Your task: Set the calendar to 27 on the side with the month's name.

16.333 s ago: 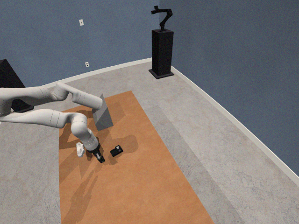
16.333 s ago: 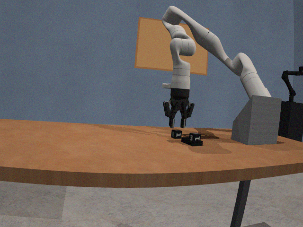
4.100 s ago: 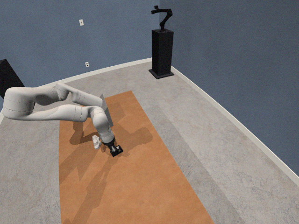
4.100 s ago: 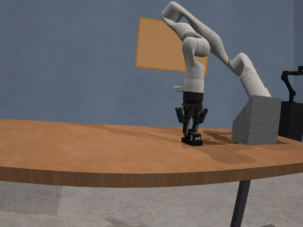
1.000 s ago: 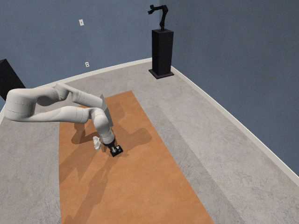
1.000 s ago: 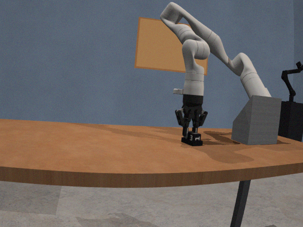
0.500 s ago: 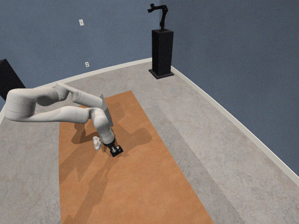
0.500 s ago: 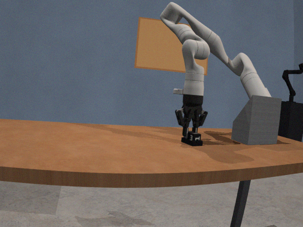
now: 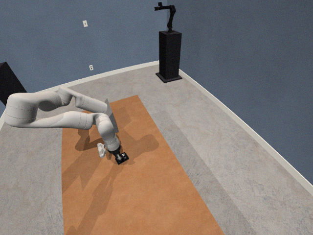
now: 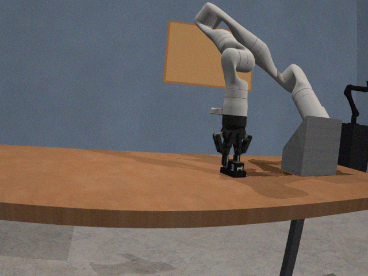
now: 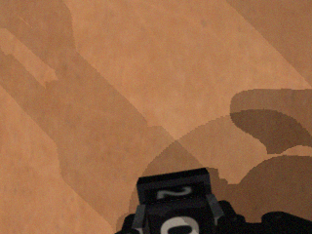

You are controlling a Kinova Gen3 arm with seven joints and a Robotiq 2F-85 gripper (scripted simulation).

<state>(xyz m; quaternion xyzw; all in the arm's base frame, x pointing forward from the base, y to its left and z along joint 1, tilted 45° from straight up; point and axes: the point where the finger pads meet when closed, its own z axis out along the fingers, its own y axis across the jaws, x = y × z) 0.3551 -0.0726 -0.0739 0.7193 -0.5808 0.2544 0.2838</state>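
Right now the black tray is 30 mm below my hand and 20 mm to the left of it.
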